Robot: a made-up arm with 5 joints.
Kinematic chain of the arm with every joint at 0, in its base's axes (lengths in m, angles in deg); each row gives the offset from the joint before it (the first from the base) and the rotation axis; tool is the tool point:
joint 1: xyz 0 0 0.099 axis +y
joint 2: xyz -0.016 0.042 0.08 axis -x
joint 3: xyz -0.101 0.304 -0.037 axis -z
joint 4: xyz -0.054 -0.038 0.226 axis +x
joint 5: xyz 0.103 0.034 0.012 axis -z
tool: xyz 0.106 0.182 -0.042
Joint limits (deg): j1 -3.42..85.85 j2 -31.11..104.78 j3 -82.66..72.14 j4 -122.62..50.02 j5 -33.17..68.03
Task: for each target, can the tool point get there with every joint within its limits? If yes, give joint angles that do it. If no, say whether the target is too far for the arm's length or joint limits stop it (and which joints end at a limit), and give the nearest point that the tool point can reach.
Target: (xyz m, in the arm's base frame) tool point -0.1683 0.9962 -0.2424
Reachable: no: too far | nearest point -0.1346 0.6039 -0.0712 | short by 0.429 m
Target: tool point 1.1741 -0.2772 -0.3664
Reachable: no: too far | nearest point 0.5301 0.1175 0.0668 | short by 0.871 m
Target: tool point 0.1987 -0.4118 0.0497
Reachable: no: joint limits stop it (at a limit: joint 1, joint 2) | nearest point 0.0463 -0.0655 -0.0784 | short by 0.399 m
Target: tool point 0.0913 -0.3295 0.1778
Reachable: no: joint limits stop it (at a limit: joint 1, joint 2) | nearest point -0.0848 -0.0483 0.1846 | short by 0.332 m
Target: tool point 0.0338 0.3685 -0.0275
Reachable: yes | joints 58.80 29.59 -23.63 -87.76 33.24
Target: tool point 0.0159 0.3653 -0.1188
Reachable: yes | joints 28.87 69.98 28.78 15.69 8.59
